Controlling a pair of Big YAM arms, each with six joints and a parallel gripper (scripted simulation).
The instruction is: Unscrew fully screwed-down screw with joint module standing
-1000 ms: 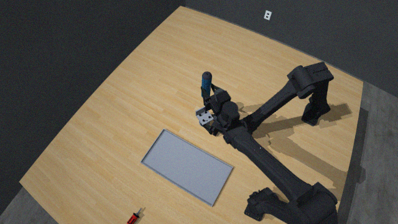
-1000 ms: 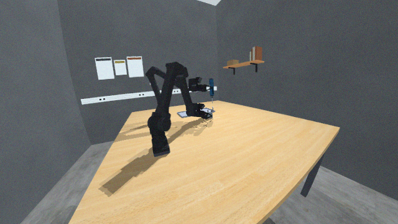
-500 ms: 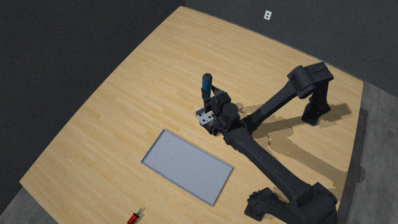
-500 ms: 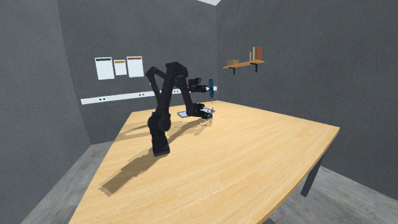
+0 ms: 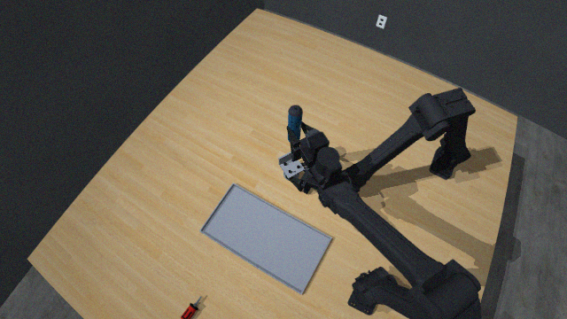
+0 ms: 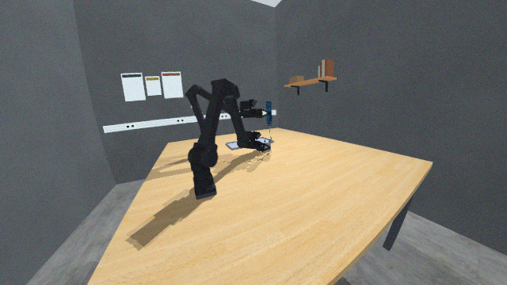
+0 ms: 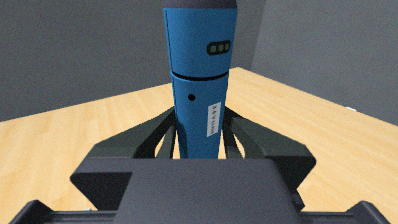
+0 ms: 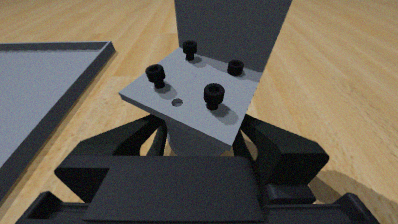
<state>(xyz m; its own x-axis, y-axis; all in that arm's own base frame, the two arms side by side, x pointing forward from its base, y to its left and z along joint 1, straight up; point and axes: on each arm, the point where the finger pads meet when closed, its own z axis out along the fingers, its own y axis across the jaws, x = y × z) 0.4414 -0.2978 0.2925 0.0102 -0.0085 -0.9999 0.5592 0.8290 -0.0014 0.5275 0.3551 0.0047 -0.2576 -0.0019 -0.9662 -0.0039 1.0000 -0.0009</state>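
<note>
My right gripper is now 10 mm below the joint module. From my right hand the other things lie so: grey bracket (50 mm above); grey tray (80 mm behind, 250 mm to the left, 20 mm below).
</note>
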